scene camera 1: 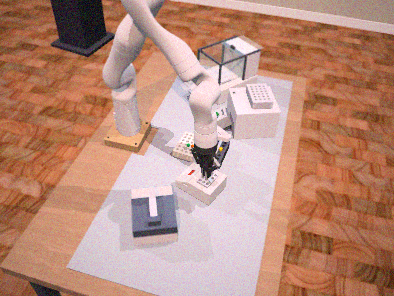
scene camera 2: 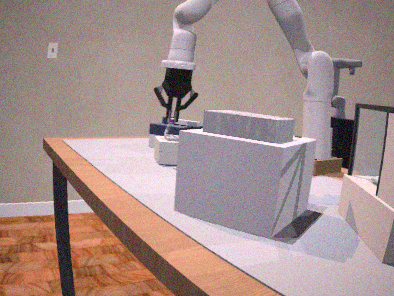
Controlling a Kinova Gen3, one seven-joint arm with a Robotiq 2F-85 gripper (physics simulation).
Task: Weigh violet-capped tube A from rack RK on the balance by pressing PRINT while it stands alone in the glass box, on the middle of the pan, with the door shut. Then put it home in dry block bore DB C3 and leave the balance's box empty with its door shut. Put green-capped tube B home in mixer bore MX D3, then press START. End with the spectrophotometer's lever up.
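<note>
My gripper [scene camera 1: 205, 175] [scene camera 2: 173, 120] points down over a small white block [scene camera 1: 196, 187] [scene camera 2: 166, 152] with a red display and a holed top. It is shut on violet-capped tube A, whose violet cap [scene camera 2: 172, 121] shows between the fingertips in scene camera 2. The clear tube body shows just below, at the block's top; how deep it sits I cannot tell. A green cap [scene camera 1: 188, 145] shows on the beige rack [scene camera 1: 180, 151]. The balance [scene camera 1: 253, 61] with its dark-framed glass box stands at the far end; I cannot tell its door's state. The spectrophotometer's lever cannot be made out surely.
A dark-blue-topped box [scene camera 1: 141, 220] stands on the near part of the mat. A large white box [scene camera 1: 252, 120] [scene camera 2: 225, 185] with a holed block [scene camera 1: 261, 95] [scene camera 2: 245, 125] on top stands beyond the gripper. A dark panel with a yellow button [scene camera 1: 221, 149] is close behind the gripper.
</note>
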